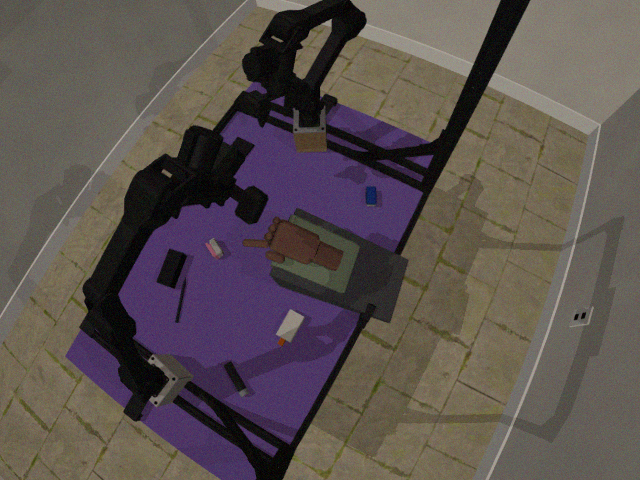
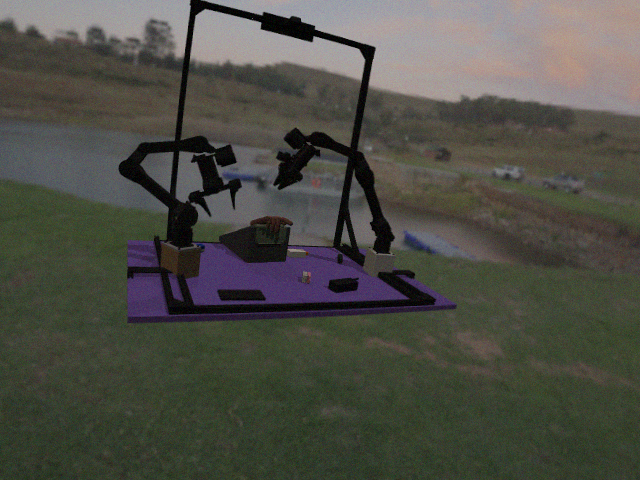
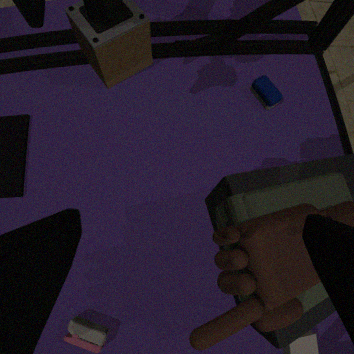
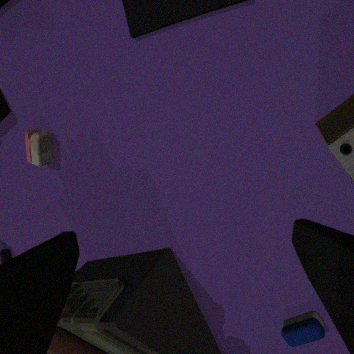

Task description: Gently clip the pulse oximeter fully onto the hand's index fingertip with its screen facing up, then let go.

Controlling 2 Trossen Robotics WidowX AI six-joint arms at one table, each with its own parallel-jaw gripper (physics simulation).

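Observation:
A small white-and-pink block, seemingly the pulse oximeter, lies on the purple mat on its side; its screen cannot be made out. The brown hand rests on a dark wedge stand. Its index finger sticks out past the stand, bare, towards the block. My left gripper is open and empty, high above the mat. My right gripper is open and empty, high above the stand's side.
A blue-and-white block lies beside the stand. A white box, a dark cylinder, a black block and a thin stick lie around. A black flat plate lies near the front. Black frame bars edge the mat.

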